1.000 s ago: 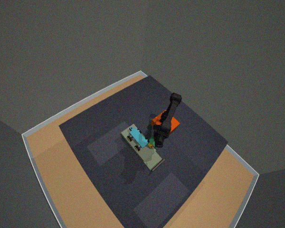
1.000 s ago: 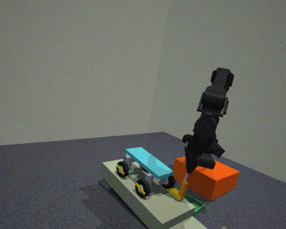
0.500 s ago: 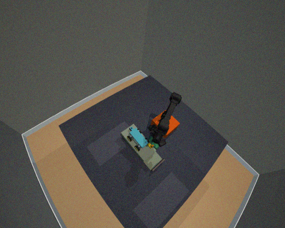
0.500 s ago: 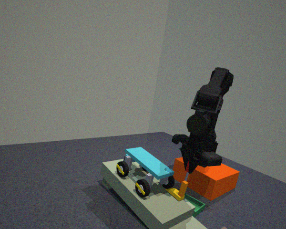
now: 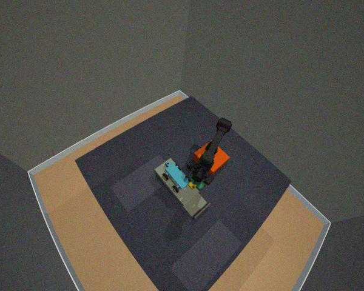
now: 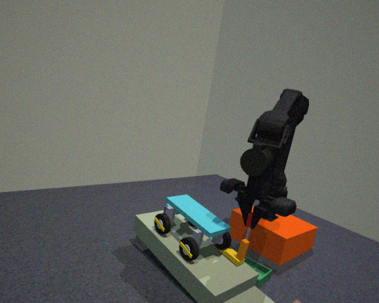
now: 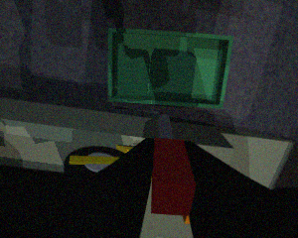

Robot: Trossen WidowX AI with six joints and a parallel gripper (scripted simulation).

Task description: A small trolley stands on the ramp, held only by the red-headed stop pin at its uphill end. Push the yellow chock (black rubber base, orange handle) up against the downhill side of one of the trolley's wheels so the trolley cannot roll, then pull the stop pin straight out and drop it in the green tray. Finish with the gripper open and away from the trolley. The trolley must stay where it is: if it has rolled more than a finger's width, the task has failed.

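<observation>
Now: gripper tip 14 cm above the green tray, 2 cm past it and 1 cm to the right of it. The rest, counted from my gripper tip: red-headed stop pin: right at my gripper tip; trolley: 11 cm to the right, 9 cm ahead, 2 cm below; yellow chock: 5 cm below, 5 cm ahead.
</observation>
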